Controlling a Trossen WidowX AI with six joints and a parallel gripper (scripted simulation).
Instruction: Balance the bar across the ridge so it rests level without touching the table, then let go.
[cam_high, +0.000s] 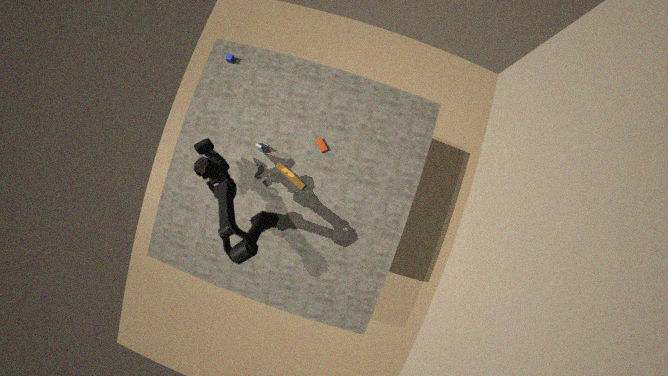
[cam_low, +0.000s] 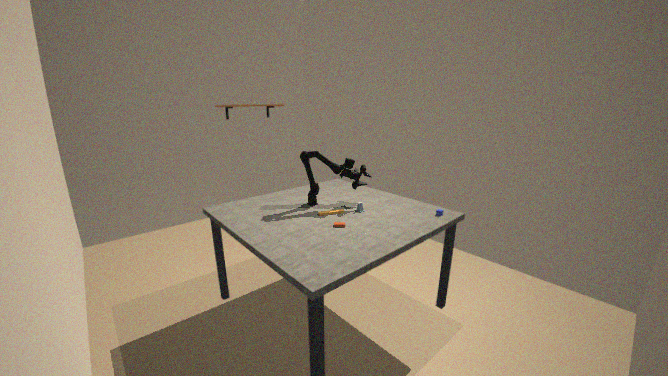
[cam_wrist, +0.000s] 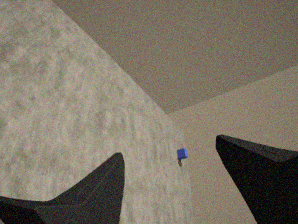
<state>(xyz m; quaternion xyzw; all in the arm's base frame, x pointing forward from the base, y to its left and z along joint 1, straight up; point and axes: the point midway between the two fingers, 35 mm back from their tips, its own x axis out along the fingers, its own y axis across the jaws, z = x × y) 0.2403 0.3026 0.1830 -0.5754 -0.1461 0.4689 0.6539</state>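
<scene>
My gripper tip is now 2 cm past the yellow-orange bar, 35 cm to the left of it and 16 cm above it. Also, from my gripper tip: orange ridge block: 18 cm ahead, 45 cm to the right, 16 cm below; small blue cube: 48 cm ahead, 17 cm to the left, 15 cm below.
</scene>
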